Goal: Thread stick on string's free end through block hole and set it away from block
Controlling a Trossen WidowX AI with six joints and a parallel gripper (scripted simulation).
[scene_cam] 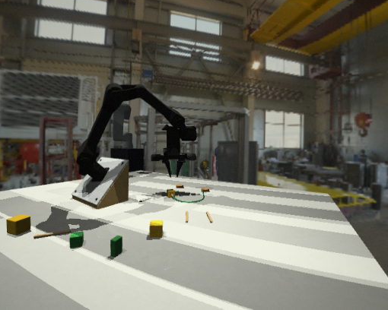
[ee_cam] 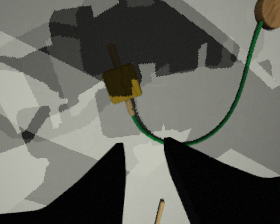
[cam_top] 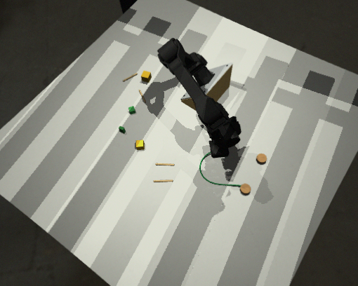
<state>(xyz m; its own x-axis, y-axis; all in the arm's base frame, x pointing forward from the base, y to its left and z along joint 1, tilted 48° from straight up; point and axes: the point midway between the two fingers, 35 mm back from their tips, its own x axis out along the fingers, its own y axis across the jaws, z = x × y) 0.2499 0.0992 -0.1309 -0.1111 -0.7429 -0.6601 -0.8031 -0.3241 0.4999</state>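
My gripper tip is now 80 mm above the thin wooden stick, 10 mm to the right of it and 10 mm past it. The rest, counted from my gripper tip: yellow-brown block: 450 mm to the right, 200 mm behind, 70 mm below; then green cube: 410 mm to the right, 80 mm below, 10 mm behind; then round wooden button: 180 mm to the left, 80 mm below, 80 mm ahead.
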